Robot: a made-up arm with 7 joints.
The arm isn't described. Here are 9 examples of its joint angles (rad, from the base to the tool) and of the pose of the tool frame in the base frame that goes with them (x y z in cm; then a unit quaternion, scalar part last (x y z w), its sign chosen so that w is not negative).
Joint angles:
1: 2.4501 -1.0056 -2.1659 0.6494 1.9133 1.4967 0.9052
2: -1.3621 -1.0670 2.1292 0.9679 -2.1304 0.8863 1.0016
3: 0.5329 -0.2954 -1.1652 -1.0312 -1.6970 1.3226 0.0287
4: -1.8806 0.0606 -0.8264 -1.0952 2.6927 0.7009 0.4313
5: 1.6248 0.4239 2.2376 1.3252 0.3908 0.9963 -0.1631
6: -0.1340 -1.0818 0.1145 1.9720 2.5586 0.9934 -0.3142
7: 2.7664 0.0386 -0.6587 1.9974 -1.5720 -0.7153 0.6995
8: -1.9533 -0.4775 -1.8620 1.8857 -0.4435 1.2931 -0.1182
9: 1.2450 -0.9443 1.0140 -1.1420 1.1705 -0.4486 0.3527
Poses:
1: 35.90 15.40 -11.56 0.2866 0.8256 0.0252 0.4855
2: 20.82 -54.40 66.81 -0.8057 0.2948 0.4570 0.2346
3: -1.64 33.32 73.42 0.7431 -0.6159 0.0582 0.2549
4: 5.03 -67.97 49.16 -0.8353 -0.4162 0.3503 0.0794
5: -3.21 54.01 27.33 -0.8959 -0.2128 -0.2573 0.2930
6: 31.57 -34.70 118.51 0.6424 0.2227 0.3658 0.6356
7: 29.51 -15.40 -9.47 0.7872 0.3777 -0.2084 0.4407
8: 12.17 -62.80 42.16 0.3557 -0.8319 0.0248 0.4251
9: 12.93 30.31 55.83 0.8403 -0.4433 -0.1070 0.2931
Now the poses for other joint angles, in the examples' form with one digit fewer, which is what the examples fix.
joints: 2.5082 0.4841 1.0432 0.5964 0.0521 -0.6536 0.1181
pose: 20.0 -6.3 -0.7 0.902 0.081 0.115 0.408
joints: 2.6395 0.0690 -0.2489 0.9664 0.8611 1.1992 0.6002
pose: 7.4 18.6 -4.1 -0.359 0.752 0.514 0.204
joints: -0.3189 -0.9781 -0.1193 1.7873 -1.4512 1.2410 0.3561
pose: 24.7 6.9 101.3 -0.840 -0.258 -0.034 0.476
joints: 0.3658 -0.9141 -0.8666 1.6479 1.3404 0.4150 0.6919
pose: 29.5 43.5 118.0 -0.053 0.287 0.640 0.711
